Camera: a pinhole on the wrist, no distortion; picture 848 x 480 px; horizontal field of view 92.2 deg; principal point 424.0 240.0 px. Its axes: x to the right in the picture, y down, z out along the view. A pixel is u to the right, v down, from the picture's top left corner.
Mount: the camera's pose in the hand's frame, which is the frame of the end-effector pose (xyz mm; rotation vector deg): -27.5 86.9 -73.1 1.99 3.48 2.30
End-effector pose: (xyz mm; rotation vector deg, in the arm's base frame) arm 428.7 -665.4 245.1 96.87 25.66 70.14
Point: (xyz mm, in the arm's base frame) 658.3 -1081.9 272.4
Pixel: 253.2 330.1
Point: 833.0 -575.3 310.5
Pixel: 697.3 74.5
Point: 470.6 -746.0 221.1
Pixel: 318.5 42.1
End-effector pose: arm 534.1 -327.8 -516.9 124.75 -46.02 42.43
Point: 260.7 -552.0 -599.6
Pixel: outside the picture
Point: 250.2 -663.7 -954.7
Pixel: 109.4 376.9
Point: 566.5 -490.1 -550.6
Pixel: 534.8 193.6
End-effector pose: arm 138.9 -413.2 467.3 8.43 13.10 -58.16
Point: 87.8 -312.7 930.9
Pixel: 227.1 201.6
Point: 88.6 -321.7 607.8
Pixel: 140.6 81.3
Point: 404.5 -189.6 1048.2
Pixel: 289.1 441.6
